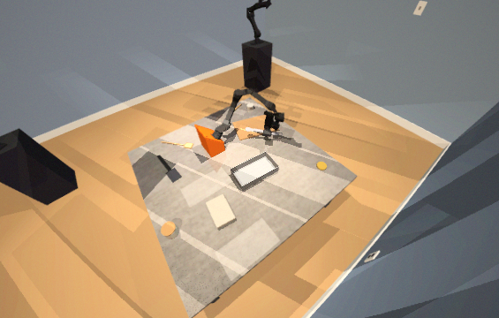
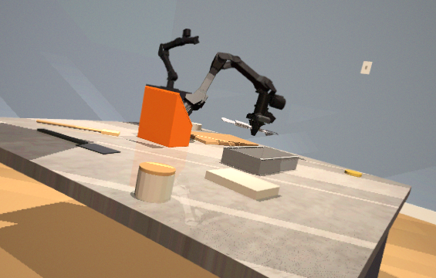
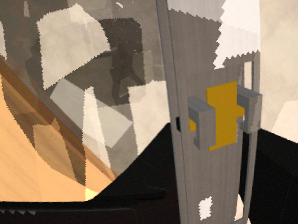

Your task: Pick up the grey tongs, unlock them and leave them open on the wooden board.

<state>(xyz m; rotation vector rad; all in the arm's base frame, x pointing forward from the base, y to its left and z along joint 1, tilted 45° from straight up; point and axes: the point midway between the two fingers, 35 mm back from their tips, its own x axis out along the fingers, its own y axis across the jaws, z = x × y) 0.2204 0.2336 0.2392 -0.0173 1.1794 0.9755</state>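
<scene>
Now: the wooden board 21 cm behind my gripper tip, 7 cm below it and 6 cm to the left of it. The rest, counted from my gripper tip: roasting tin: 27 cm to the right, 16 cm ahead, 5 cm below; yellow lock piece: 3 cm above, 2 cm to the left, 2 cm ahead; cream slab: 63 cm to the right, 24 cm ahead, 6 cm below.
</scene>
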